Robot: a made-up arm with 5 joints.
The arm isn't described. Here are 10 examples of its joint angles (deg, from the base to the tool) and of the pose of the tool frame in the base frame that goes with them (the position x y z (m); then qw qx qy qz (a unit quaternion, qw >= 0)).
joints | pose
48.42 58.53 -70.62 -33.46 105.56 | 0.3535 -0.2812 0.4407 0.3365 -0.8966 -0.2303 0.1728
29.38 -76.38 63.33 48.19 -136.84 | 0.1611 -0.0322 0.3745 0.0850 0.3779 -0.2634 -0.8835
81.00 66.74 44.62 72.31 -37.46 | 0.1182 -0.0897 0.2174 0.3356 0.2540 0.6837 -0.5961
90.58 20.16 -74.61 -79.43 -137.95 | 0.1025 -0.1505 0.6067 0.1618 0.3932 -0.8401 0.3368
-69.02 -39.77 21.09 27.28 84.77 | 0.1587 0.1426 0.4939 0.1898 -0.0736 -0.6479 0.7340
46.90 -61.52 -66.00 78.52 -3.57 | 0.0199 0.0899 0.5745 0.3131 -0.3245 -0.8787 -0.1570
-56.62 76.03 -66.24 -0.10 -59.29 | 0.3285 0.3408 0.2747 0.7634 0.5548 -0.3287 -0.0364
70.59 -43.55 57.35 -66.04 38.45 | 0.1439 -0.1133 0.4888 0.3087 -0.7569 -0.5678 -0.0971
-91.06 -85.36 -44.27 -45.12 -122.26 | 0.1093 -0.2869 0.4602 0.6445 -0.7024 -0.2290 -0.1970
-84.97 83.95 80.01 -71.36 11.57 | 0.1114 0.0841 0.1654 0.6834 -0.0140 0.0179 0.7297
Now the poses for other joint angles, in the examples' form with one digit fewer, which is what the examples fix.
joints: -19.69 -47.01 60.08 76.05 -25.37
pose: 0.167 0.022 0.351 0.997 0.003 -0.007 -0.074
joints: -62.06 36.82 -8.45 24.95 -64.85
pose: 0.258 0.290 0.298 0.948 0.285 -0.134 -0.046
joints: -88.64 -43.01 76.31 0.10 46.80
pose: 0.107 0.123 0.349 0.354 0.180 -0.439 0.806
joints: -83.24 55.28 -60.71 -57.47 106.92
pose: 0.146 0.355 0.449 0.015 0.176 0.956 -0.234
